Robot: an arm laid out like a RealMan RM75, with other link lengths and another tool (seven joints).
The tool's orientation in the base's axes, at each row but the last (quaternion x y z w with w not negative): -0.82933, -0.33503, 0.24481, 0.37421; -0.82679, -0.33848, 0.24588, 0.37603; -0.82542, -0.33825, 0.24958, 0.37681; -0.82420, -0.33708, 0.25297, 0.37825; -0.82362, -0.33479, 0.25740, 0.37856; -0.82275, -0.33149, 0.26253, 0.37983
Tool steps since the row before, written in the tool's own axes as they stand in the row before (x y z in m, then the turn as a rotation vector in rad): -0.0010, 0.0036, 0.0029, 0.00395, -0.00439, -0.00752; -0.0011, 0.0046, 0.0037, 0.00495, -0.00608, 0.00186; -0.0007, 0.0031, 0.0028, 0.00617, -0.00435, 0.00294; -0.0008, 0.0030, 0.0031, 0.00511, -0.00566, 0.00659; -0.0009, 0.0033, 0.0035, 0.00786, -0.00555, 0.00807; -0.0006, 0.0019, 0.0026, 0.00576, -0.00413, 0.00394
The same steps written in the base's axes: -0.0012, -0.0012, -0.0044, 0.00589, 0.00166, 0.00734; -0.0014, -0.0014, -0.0057, -0.00029, 0.00750, 0.00293; -0.0012, -0.0008, -0.0040, 0.00042, 0.00806, 0.00073; -0.0015, -0.0007, -0.0041, -0.00320, 0.00956, -0.00019; -0.0018, -0.0007, -0.0045, -0.00239, 0.01222, -0.00161; -0.0015, -0.0002, -0.0029, -0.00042, 0.00810, 0.00000
